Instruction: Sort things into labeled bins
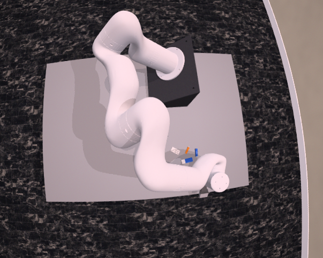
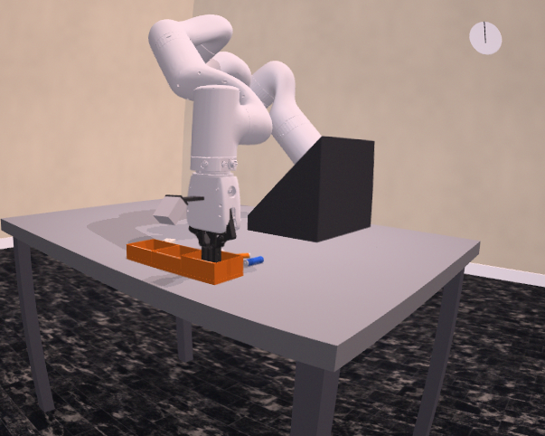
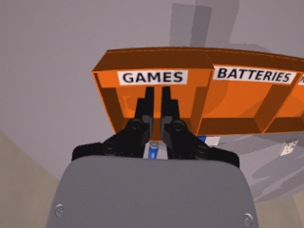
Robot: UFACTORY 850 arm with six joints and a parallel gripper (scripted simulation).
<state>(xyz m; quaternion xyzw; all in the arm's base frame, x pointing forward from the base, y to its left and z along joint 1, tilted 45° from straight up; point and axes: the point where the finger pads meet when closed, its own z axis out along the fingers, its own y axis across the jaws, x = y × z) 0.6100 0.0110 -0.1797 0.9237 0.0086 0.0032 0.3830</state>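
My hand is 14 cm past the orange battery, 5 cm to the left of it and 3 cm above it. The rest, counted from my hand: blue-and-white block (8 cm behind, 6 cm to the right, 3 cm below); blue battery (12 cm behind, 3 cm below); orange three-compartment bin (8 cm to the right, 2 cm below, 1 cm ahead).
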